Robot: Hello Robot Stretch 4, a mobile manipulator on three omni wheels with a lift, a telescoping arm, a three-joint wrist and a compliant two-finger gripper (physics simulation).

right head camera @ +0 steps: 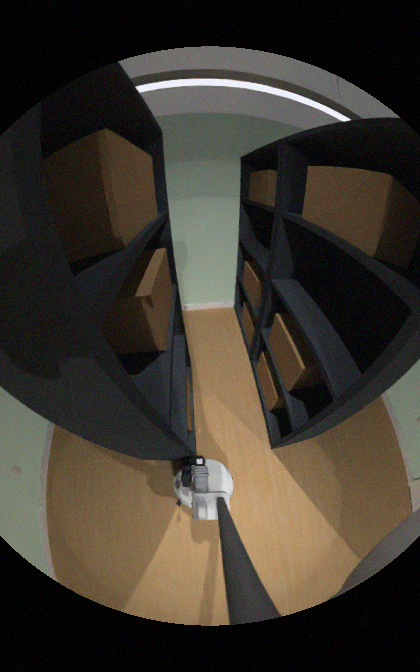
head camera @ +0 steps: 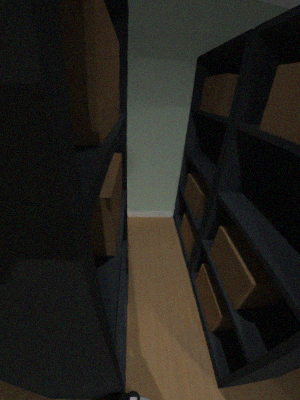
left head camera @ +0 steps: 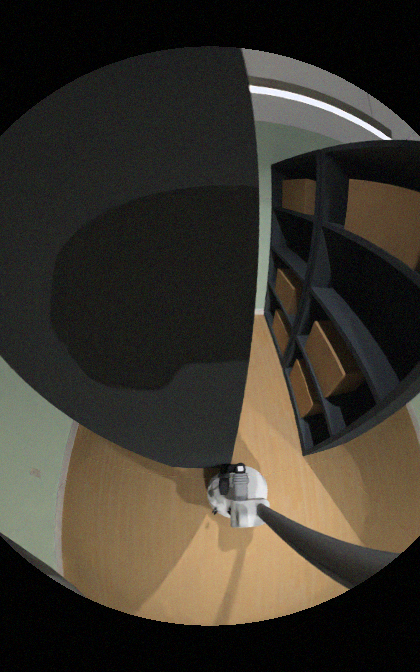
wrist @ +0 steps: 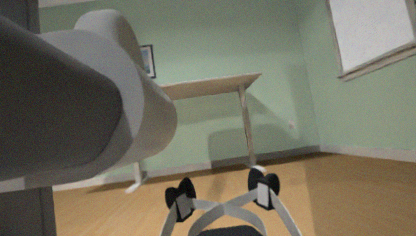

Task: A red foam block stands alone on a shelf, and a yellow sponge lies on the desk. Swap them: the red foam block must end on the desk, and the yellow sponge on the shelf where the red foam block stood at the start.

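Places are measured from the robot's base along level axes (x ahead, y left, z up), in centimetres.
Pixels of known places: gripper, between the fingertips: (wrist: 221, 186).
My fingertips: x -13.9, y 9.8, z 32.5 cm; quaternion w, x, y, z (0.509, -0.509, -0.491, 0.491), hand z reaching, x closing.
Observation:
Behind a point stands the place of what it marks.
The red foam block and the yellow sponge do not show in these views. My gripper (wrist: 221, 186) @[x -13.9, y 9.8, z 32.5 cm] is open and empty, its two black fingertips apart above the floor in the wrist view. The desk (wrist: 215, 86) @[x -221.0, y 24.3, z 89.8 cm] shows from below in the wrist view, some way off against the green wall; its top surface is hidden. A dark shelf unit (left head camera: 150, 125) (right head camera: 30, 345) stands very close at the left, and a second dark shelf unit (head camera: 260, 230) @[x 71.3, y -63.2, z 96.4 cm] (left head camera: 340, 315) (right head camera: 315, 320) stands at the right.
Brown boxes (head camera: 232, 270) @[x 67.9, y -56.2, z 67.5 cm] (left head camera: 327, 357) (right head camera: 287, 350) stand in several compartments of both units. A narrow floor aisle (head camera: 155, 280) runs between them to the green wall (head camera: 157, 150) @[x 207.8, y -18.7, z 93.1 cm]. The left unit's near end is close beside my base (left head camera: 257, 482) (right head camera: 220, 477).

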